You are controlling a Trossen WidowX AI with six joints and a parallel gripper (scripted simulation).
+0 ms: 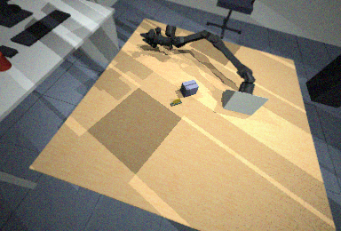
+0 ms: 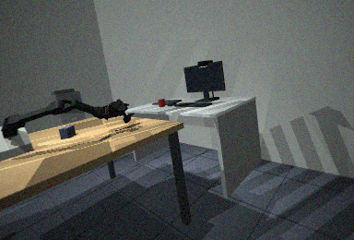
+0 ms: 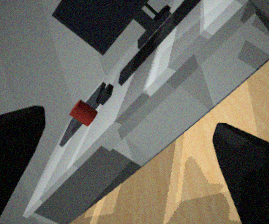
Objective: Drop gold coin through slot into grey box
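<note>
Now: gripper tip 35 cm past the gold coin, 36 cm to the right of it and 9 cm above it.
</note>
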